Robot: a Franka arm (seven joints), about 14 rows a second.
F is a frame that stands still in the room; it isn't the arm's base.
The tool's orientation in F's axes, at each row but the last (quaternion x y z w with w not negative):
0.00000, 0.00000, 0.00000, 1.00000
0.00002, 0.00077, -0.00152, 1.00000
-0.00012, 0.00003, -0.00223, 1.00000
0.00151, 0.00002, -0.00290, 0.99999
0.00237, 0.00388, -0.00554, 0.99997
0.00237, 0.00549, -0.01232, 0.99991
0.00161, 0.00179, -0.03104, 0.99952
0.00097, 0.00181, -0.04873, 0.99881
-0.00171, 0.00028, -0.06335, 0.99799
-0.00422, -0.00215, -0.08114, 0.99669
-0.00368, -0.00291, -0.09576, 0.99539
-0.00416, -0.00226, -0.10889, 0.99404
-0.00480, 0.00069, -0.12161, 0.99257
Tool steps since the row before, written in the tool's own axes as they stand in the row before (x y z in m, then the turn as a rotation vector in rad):
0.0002, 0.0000, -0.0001, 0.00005, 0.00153, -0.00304
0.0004, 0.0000, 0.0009, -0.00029, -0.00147, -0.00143
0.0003, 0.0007, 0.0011, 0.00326, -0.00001, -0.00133
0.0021, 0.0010, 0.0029, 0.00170, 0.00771, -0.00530
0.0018, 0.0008, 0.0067, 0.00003, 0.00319, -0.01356
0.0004, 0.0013, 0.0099, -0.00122, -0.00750, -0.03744
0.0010, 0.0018, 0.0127, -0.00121, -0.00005, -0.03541
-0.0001, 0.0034, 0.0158, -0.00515, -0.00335, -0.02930
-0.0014, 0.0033, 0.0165, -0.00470, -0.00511, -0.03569
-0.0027, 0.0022, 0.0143, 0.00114, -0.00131, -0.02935
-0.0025, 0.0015, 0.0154, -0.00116, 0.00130, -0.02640
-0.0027, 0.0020, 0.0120, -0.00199, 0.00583, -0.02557
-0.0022, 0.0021, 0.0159, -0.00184, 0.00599, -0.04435
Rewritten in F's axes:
0.0002, 0.0000, -0.0001, 0.00005, 0.00153, -0.00304
0.0004, 0.0000, 0.0009, -0.00030, -0.00147, -0.00143
0.0003, 0.0007, 0.0011, 0.00326, -0.00002, -0.00133
0.0021, 0.0010, 0.0029, 0.00174, 0.00772, -0.00528
0.0019, 0.0007, 0.0067, -0.00004, 0.00325, -0.01354
0.0005, 0.0012, 0.0099, -0.00181, -0.00729, -0.03746
0.0012, 0.0017, 0.0127, -0.00133, 0.00014, -0.03541
0.0003, 0.0034, 0.0158, -0.00555, -0.00277, -0.02929
-0.0010, 0.0035, 0.0165, -0.00534, -0.00460, -0.03567
-0.0024, 0.0027, 0.0143, 0.00102, -0.00173, -0.02933
-0.0022, 0.0021, 0.0154, -0.00076, 0.00129, -0.02642
-0.0022, 0.0026, 0.0120, -0.00059, 0.00590, -0.02562
-0.0016, 0.0027, 0.0159, -0.00045, 0.00584, -0.04441

